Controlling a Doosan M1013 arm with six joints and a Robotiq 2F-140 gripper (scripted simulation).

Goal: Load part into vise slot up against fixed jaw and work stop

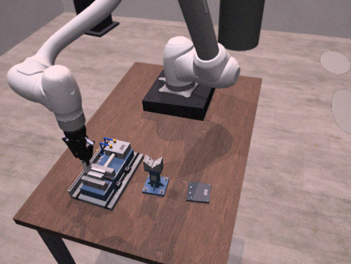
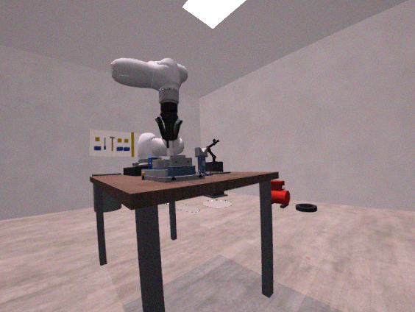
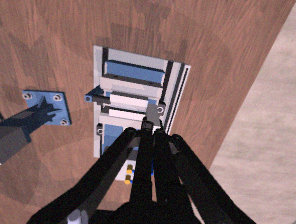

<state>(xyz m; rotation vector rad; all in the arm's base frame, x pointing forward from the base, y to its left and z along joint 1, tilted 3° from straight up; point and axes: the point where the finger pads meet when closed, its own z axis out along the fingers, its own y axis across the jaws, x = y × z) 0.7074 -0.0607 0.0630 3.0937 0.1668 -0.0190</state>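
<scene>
The part lies 4 cm to the left of my hand and 4 cm below it. Round my hand: fixed jaw: 6 cm below, 4 cm to the left, 2 cm ahead; then work stop: 8 cm to the left, 5 cm below, 1 cm behind; then moving jaw: 6 cm below, 4 cm behind, 3 cm to the left.
</scene>
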